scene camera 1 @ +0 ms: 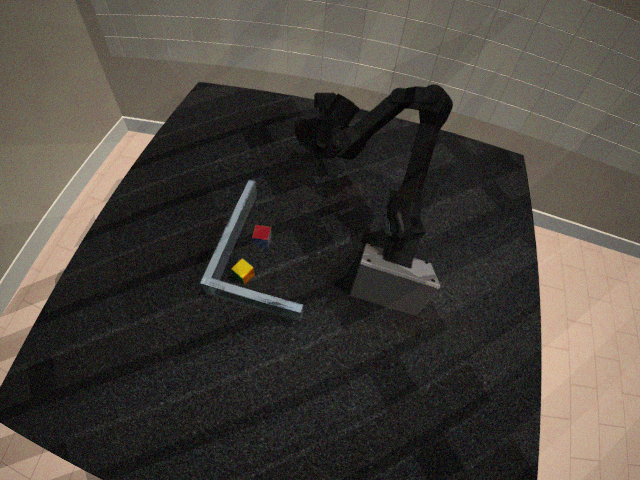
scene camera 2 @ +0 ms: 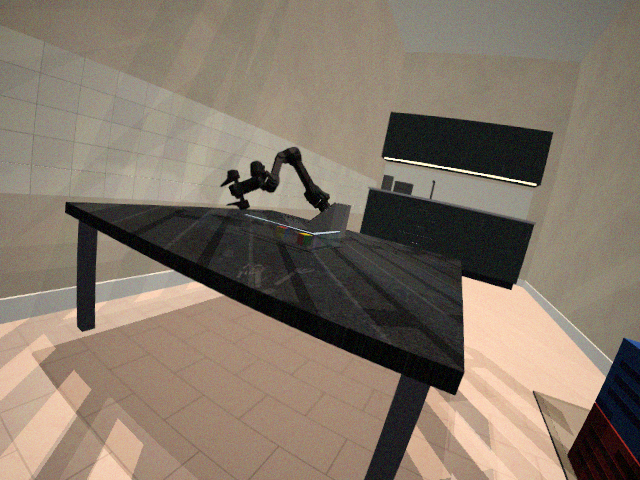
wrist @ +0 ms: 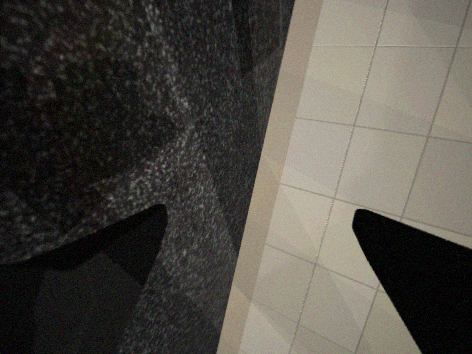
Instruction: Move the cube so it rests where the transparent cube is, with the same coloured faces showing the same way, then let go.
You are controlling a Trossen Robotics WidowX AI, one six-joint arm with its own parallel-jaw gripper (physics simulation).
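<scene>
A cube with a yellow top lies near the inner corner of the pale L-shaped wall. An orange side and a green edge also show in scene camera 1. A second cube has a red top and a dark blue side. It sits beside the wall's long arm and looks fainter in scene camera 2, perhaps the transparent one. The cubes stand apart. My gripper is open and empty, raised over the table's far side, well away from both cubes. No cube shows in the wrist view.
The pale L-shaped wall bounds the cubes on two sides. The arm's grey base block stands to their right in scene camera 1. The dark table has its far edge near the tiled wall, beyond my gripper.
</scene>
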